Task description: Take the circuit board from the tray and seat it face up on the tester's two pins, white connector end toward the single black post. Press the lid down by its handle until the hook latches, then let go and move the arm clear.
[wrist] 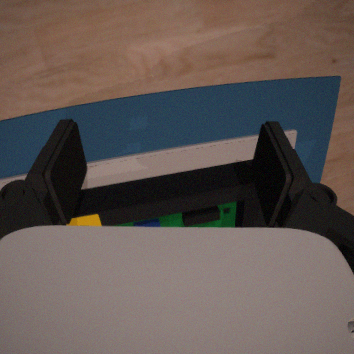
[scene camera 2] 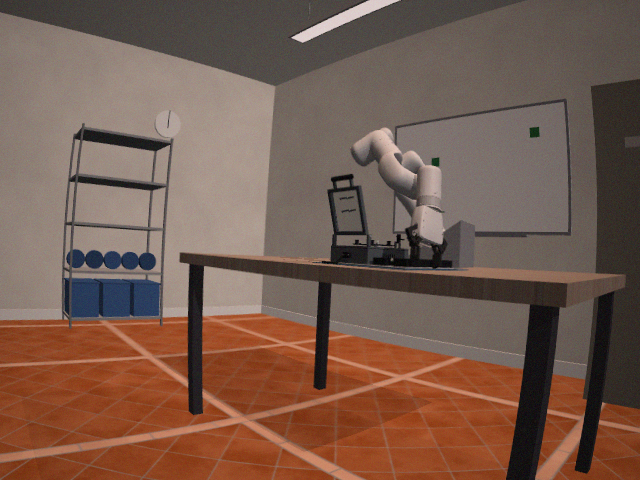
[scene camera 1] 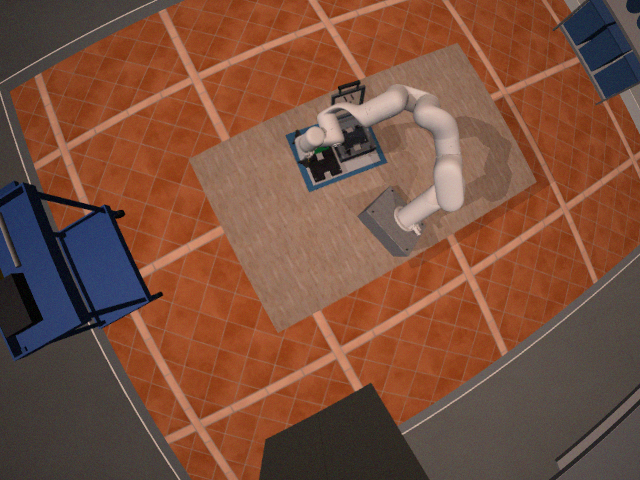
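The green circuit board lies in the black tray, largely hidden by the gripper's housing in the wrist view. Its white connector end does not show. My gripper is open and empty, low over the tray, with its fingers wide apart and part of the board's green surface seen between and below them. The tester stands beside the tray. Its lid is raised, with the black handle at the top. The two pins and the post cannot be told apart clearly.
A yellow piece shows near the left finger in the wrist view. Tray and tester stand on a blue-edged mat on the wooden table. The arm's grey base block stands on the table too.
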